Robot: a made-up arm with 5 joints. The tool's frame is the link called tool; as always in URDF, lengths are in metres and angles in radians. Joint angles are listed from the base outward. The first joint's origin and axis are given. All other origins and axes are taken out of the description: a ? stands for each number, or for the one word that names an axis. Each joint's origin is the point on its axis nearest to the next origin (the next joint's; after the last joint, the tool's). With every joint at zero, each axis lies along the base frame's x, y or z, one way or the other. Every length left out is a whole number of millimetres.
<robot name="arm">
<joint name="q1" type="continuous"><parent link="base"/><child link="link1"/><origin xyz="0.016 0 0.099" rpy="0 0 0"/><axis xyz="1 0 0"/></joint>
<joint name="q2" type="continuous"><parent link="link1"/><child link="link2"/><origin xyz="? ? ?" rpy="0 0 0"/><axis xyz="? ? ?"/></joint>
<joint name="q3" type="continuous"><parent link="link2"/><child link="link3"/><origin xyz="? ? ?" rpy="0 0 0"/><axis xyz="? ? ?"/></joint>
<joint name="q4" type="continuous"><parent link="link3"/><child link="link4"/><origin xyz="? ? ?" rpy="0 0 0"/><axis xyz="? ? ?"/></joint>
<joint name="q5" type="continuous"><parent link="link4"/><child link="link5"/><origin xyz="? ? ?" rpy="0 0 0"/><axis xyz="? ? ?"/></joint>
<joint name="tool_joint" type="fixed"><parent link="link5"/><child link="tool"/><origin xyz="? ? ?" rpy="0 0 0"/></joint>
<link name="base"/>
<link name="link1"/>
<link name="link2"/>
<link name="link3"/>
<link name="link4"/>
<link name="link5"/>
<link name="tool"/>
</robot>
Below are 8 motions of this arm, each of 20 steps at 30 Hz.
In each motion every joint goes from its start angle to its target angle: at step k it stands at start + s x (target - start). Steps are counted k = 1, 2, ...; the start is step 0. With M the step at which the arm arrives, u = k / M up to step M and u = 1 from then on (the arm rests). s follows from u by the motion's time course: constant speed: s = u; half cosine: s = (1 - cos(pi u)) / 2; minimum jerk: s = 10 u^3 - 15 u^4 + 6 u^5.
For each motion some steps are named. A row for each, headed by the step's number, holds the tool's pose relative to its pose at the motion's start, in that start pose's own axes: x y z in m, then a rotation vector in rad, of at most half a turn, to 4 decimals.
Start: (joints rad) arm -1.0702 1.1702 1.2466 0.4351 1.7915
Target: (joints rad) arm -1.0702 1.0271 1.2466 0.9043 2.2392
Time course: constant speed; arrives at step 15
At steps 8, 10, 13, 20:
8: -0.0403 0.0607 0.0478 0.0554 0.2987 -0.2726
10: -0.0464 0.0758 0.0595 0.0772 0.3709 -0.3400
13: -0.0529 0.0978 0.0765 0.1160 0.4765 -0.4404
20: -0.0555 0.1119 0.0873 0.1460 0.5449 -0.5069

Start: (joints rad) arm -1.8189 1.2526 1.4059 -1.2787 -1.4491
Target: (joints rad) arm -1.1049 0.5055 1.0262 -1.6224 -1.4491
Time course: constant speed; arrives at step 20
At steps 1, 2, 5, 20:
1: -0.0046 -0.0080 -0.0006 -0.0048 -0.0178 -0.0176
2: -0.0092 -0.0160 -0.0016 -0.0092 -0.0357 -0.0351
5: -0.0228 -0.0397 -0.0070 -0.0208 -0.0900 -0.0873
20: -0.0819 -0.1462 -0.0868 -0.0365 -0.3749 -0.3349

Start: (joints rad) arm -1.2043 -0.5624 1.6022 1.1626 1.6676
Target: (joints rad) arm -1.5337 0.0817 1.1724 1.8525 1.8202
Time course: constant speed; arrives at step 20
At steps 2, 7, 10, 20:
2: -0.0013 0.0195 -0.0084 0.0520 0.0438 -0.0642
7: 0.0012 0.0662 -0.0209 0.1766 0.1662 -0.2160
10: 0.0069 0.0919 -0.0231 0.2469 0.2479 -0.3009
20: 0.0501 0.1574 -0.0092 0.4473 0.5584 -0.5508

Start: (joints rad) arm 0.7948 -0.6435 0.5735 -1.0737 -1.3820
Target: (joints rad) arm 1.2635 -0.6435 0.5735 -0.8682 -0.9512
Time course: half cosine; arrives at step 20
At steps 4, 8, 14, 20:
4: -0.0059 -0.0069 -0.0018 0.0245 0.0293 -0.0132
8: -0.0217 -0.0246 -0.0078 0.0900 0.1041 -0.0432
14: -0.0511 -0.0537 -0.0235 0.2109 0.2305 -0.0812
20: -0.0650 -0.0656 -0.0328 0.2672 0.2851 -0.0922

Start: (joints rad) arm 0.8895 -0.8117 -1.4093 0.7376 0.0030
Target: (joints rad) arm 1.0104 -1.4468 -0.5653 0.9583 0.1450
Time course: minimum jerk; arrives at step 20
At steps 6, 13, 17, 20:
6: -0.0545 -0.0085 0.0285 -0.0557 -0.1307 0.0433
13: -0.2814 -0.0148 0.0789 -0.3548 -0.6032 0.1538
17: -0.3620 -0.0098 0.0733 -0.4875 -0.7596 0.1747
20: -0.3721 -0.0090 0.0718 -0.5053 -0.7791 0.1768

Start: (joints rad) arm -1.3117 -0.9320 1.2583 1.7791 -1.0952
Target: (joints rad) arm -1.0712 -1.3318 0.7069 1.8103 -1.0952
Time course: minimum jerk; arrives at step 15
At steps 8, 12, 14, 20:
8: 0.0590 -0.0377 -0.0990 0.1025 0.2853 0.1180
12: 0.0896 -0.0568 -0.1681 0.1618 0.4775 0.2081
14: 0.0933 -0.0592 -0.1781 0.1698 0.5055 0.2218
20: 0.0935 -0.0593 -0.1786 0.1701 0.5068 0.2225

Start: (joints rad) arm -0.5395 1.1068 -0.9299 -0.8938 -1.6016
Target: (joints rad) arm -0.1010 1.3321 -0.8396 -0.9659 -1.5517
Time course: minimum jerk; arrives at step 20
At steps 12, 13, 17, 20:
12: -0.1691 -0.1726 0.0320 -0.2501 0.2974 -0.3275
13: -0.1911 -0.1895 0.0412 -0.2798 0.3314 -0.3690
17: -0.2476 -0.2279 0.0691 -0.3548 0.4158 -0.4760
20: -0.2548 -0.2323 0.0731 -0.3643 0.4263 -0.4898

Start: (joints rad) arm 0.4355 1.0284 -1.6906 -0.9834 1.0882
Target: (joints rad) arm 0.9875 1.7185 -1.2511 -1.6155 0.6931
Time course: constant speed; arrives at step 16
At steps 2, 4, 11, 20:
2: 0.0681 -0.0831 -0.0124 0.1217 0.0780 0.0061
4: 0.1279 -0.1679 -0.0425 0.2566 0.1481 0.0070
11: 0.2471 -0.4314 -0.2655 0.8135 0.3228 -0.0550
20: 0.2365 -0.5389 -0.4893 1.2648 0.3776 -0.1859

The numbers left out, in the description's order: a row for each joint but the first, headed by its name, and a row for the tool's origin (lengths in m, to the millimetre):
q2: xyz 0 -0.112 -0.216, axis 1 0 0
q3: xyz 0 -0.345 0.189, axis 0 0 1
q4: xyz 0.093 0.115 0, axis -1 0 0
q5: xyz 0 -0.175 0.114, axis 0 1 0
tool: xyz -0.118 0 0.051

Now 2 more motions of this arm.
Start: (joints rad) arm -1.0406 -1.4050 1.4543 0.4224 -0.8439
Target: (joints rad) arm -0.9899 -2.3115 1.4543 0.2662 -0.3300
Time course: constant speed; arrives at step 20
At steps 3, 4, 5, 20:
3: 0.0645 -0.0160 0.0024 0.0426 0.1940 0.0292
4: 0.0865 -0.0207 0.0014 0.0559 0.2589 0.0393
5: 0.1086 -0.0252 -0.0007 0.0687 0.3239 0.0495
20: 0.4221 -0.0465 -0.1495 0.2075 1.3099 0.2227

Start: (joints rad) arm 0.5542 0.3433 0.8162 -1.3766 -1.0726
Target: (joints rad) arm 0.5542 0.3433 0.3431 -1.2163 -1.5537
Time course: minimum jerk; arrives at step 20
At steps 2, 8, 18, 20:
2: 0.0001 0.0001 -0.0006 -0.0013 -0.0081 0.0008
8: 0.0063 0.0010 -0.0206 -0.0508 -0.2993 0.0330
18: 0.0452 -0.0029 -0.0543 -0.1673 -0.9274 0.1215
20: 0.0458 -0.0030 -0.0546 -0.1688 -0.9353 0.1228

